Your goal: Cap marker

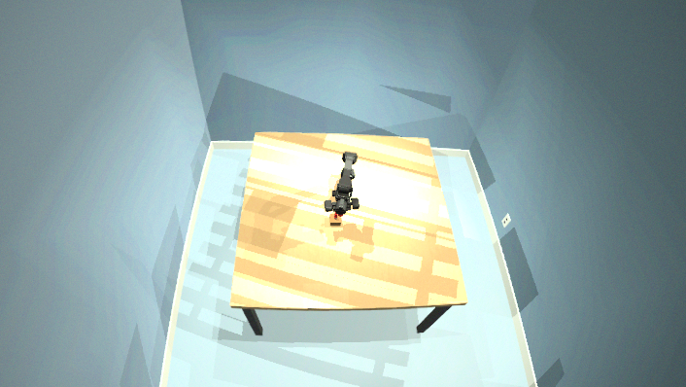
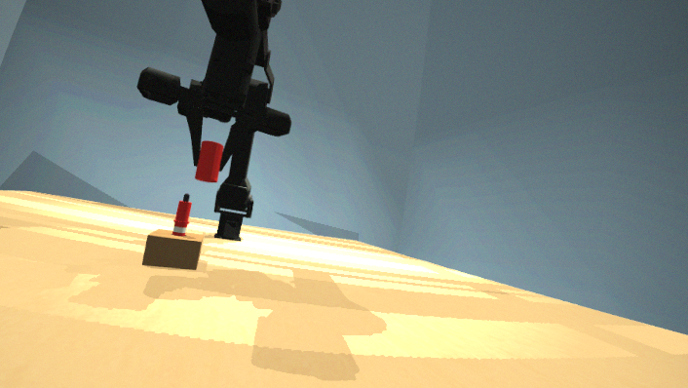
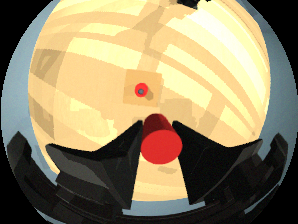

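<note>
My gripper tip is now 12 cm above the brown holder block, 2 cm to the left of it and 2 cm past it. From my gripper tip the other things lie so: red cap 1 cm ahead, 1 cm above.
</note>
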